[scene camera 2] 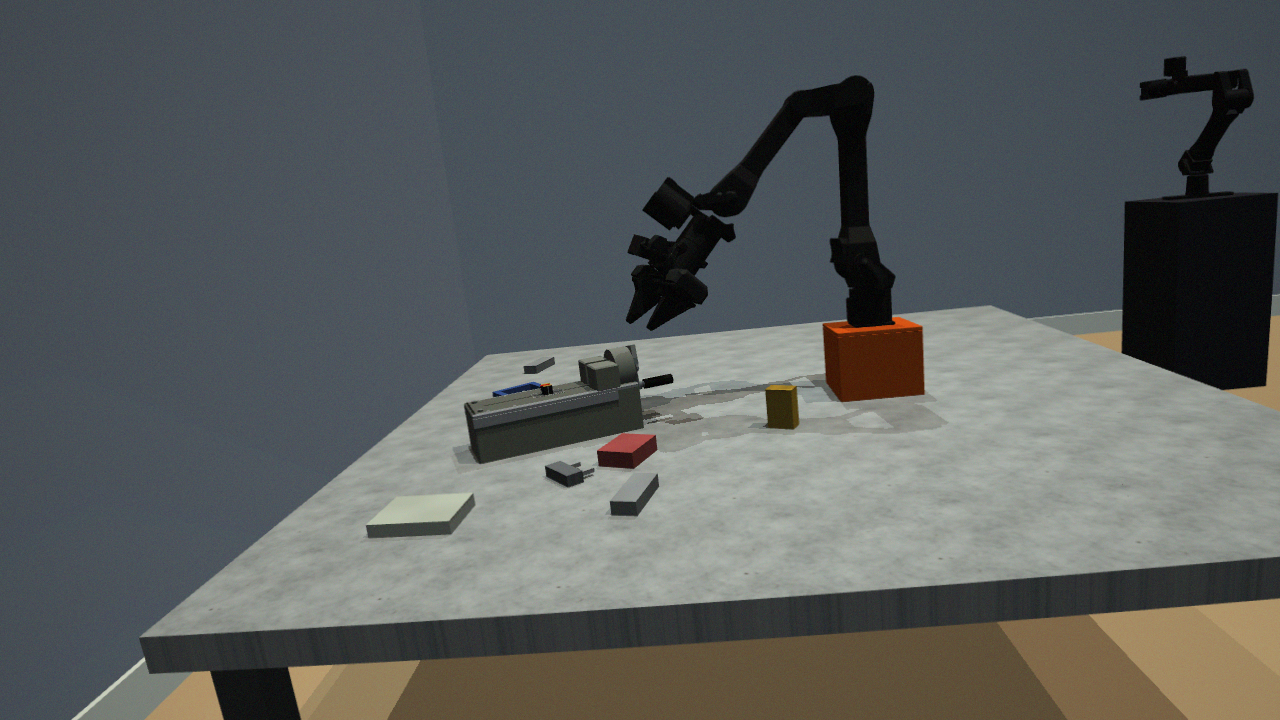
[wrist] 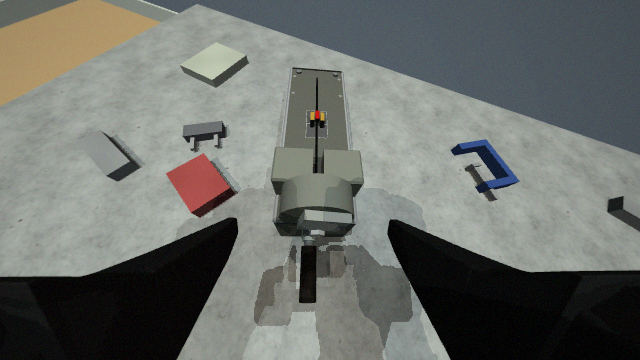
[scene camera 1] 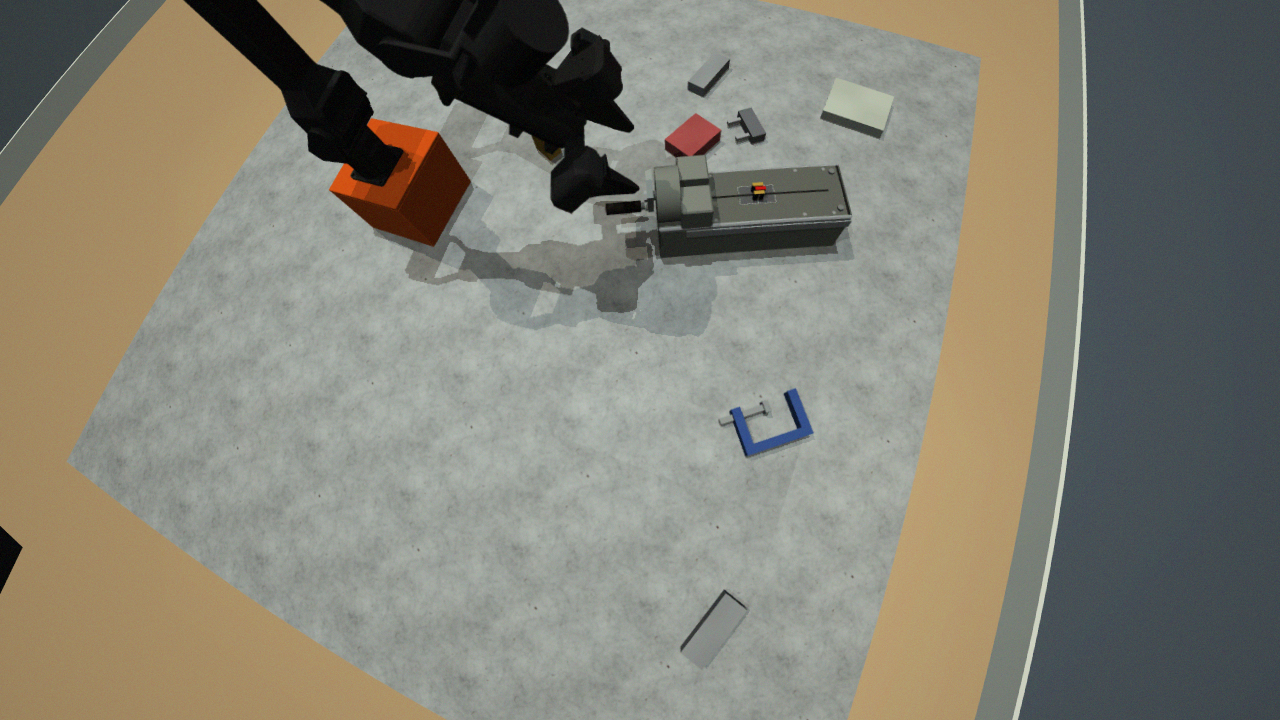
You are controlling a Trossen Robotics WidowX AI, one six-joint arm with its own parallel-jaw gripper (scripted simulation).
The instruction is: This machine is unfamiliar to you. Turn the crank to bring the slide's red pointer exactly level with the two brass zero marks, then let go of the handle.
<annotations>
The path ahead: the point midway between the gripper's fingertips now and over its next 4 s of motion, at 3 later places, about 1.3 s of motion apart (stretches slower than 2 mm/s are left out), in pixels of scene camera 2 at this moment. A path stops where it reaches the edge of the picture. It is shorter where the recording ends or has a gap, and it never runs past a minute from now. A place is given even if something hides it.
The gripper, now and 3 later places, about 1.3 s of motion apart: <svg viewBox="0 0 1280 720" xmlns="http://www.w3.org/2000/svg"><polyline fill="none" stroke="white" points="638,325 574,325 584,308 640,342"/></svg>
</annotations>
